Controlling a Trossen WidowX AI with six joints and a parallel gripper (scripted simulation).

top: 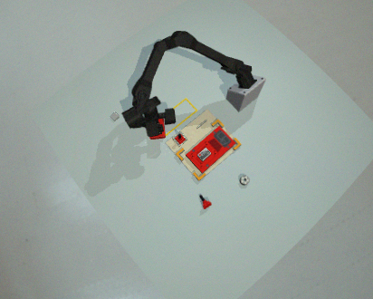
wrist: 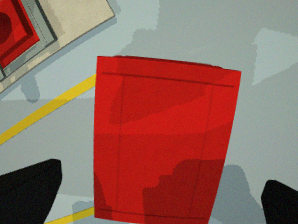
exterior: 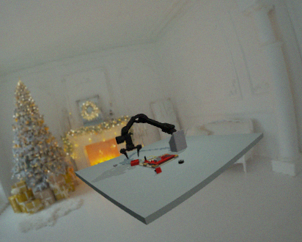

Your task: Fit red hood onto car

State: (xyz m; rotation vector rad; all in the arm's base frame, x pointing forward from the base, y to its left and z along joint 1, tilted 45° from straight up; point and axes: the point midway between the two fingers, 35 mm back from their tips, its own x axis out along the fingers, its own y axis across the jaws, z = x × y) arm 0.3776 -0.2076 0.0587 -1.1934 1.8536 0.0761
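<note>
Right now the red hood is 40 mm below my gripper tip.
</note>
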